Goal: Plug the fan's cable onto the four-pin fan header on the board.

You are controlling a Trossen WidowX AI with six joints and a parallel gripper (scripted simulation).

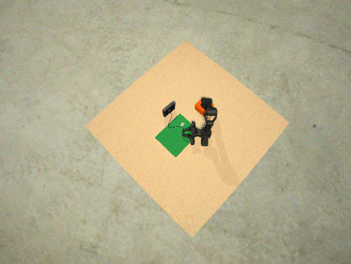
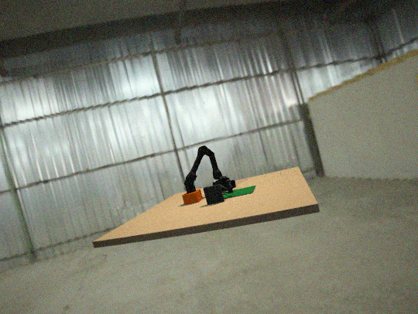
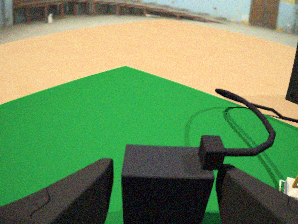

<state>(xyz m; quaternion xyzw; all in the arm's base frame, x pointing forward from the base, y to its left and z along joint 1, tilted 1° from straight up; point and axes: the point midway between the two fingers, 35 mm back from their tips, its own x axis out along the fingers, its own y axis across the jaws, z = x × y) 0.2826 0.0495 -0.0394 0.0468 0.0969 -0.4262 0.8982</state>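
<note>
The black plug is 1 cm below my gripper tip. Also, from my gripper tip: white four-pin fan header (6 cm behind, 6 cm to the right, 3 cm below); then black fan (7 cm behind, 22 cm to the right, 3 cm above); then green board (3 cm ahead, 3 cm to the right, 5 cm below).
</note>
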